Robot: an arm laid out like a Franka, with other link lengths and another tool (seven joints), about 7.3 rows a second.
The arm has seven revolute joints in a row. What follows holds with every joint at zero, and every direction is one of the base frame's. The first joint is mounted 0.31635 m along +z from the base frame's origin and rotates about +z. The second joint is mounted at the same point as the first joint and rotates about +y. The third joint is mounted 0.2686 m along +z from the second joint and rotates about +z. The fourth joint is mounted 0.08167 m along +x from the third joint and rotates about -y. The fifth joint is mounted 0.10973 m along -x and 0.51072 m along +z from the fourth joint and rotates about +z. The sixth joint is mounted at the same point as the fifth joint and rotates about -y. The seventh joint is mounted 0.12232 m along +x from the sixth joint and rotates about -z. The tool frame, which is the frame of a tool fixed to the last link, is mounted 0.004 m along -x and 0.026 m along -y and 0.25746 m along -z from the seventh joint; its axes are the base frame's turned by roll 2.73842, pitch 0 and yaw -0.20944 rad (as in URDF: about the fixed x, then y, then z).
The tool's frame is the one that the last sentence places.
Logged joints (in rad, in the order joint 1, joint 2, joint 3, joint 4, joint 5, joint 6, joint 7), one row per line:
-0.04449, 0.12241, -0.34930, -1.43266, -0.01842, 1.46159, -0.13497
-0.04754, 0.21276, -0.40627, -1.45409, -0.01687, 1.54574, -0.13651
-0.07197, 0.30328, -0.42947, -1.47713, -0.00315, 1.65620, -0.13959
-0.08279, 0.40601, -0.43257, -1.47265, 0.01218, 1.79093, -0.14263
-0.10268, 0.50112, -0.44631, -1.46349, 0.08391, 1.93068, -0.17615
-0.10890, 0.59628, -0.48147, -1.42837, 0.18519, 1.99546, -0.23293
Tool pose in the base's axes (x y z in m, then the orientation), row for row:
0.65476, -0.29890, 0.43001, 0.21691, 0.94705, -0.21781, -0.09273
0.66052, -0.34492, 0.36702, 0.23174, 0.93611, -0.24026, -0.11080
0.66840, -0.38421, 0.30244, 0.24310, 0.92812, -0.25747, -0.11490
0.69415, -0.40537, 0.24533, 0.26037, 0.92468, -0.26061, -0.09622
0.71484, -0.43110, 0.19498, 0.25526, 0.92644, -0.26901, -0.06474
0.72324, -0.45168, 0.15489, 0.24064, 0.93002, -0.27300, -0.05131
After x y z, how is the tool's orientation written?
As a quaternion, w x y z.
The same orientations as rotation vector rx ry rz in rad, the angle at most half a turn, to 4 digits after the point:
2.6236, -0.6034, -0.2569
2.5731, -0.6604, -0.3046
2.5360, -0.7035, -0.3140
2.5042, -0.7058, -0.2606
2.5156, -0.7304, -0.1758
2.5445, -0.7469, -0.1404

